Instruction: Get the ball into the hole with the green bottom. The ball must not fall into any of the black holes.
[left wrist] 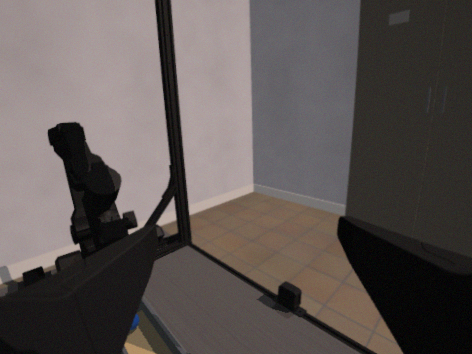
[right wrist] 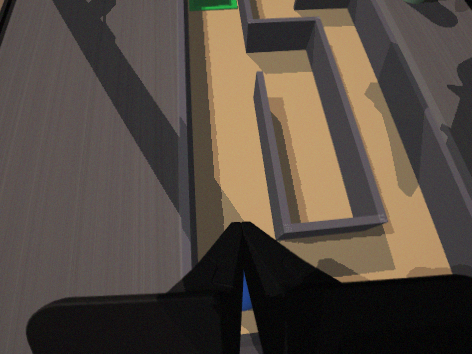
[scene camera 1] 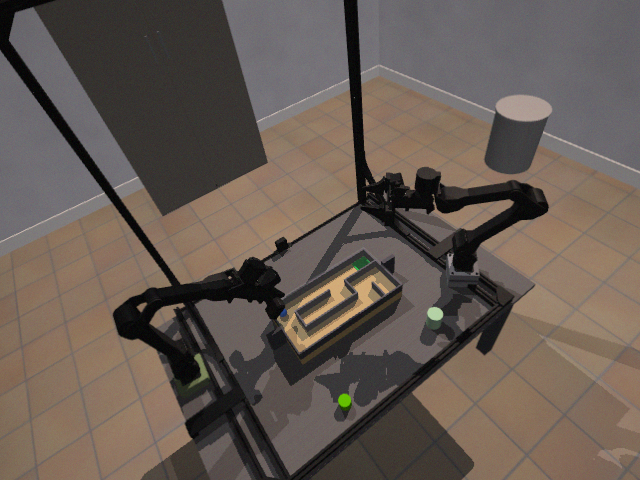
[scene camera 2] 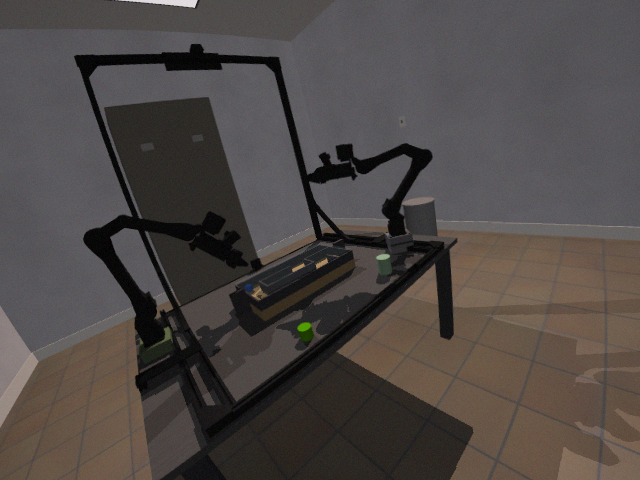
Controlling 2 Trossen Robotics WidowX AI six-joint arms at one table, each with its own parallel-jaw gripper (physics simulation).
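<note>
The maze box [scene camera 1: 351, 328] [scene camera 2: 305, 301] [right wrist: 185, 150] has grey walls and a tan floor. The blue ball [scene camera 1: 283, 312] [scene camera 2: 249, 288] [left wrist: 135, 322] [right wrist: 246, 294] is inside, in the corner area at its left end. The green-bottomed hole [scene camera 1: 361, 263] [right wrist: 212, 4] is at the opposite end. No black holes show. My right gripper [scene camera 1: 277, 311] [scene camera 2: 245, 265] [right wrist: 240, 231] is shut and empty, above the ball's end of the box; its fingers partly cover the ball in the right wrist view. My left gripper [scene camera 1: 368, 197] [scene camera 2: 309, 178] [left wrist: 248, 230] is open and empty, high beyond the table's back right corner area, away from the box.
A bright green cylinder [scene camera 1: 344, 401] [scene camera 2: 305, 332] stands near the table's front edge. A pale green cylinder [scene camera 1: 434, 317] [scene camera 2: 383, 264] stands right of the box. A small black block [scene camera 1: 281, 243] [left wrist: 289, 296] sits at the back edge. Black frame posts rise behind the table.
</note>
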